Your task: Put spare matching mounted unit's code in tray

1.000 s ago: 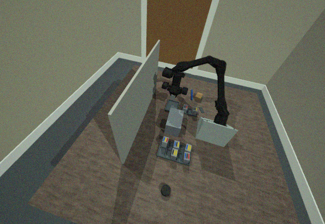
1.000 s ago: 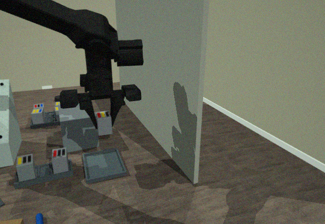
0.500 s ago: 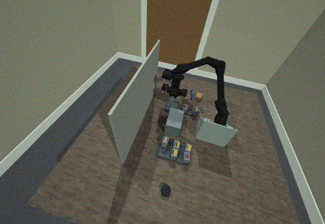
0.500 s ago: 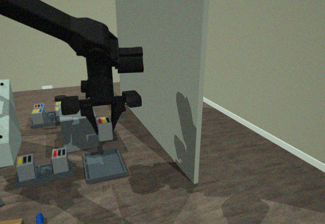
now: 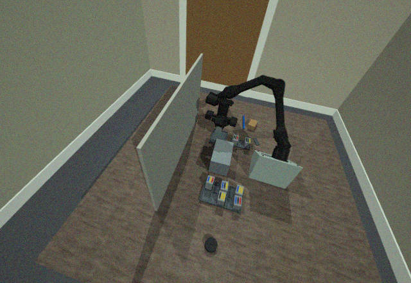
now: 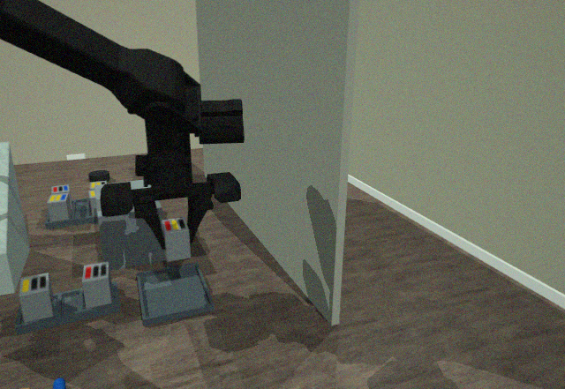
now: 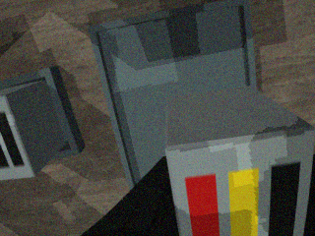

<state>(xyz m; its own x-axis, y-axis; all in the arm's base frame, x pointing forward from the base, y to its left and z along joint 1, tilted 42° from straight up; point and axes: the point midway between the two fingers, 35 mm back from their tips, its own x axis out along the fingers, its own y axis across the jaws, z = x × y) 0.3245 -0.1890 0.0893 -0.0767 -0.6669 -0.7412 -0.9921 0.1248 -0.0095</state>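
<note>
Now: gripper tip 70 mm above the grey tray and 10 mm past it. Also, from my gripper tip: small rack: 150 mm behind, 70 mm below, 20 mm to the left; then grey spare block: 20 mm above; then grey mounted unit: 200 mm to the left, 50 mm behind, 30 mm below.
</note>
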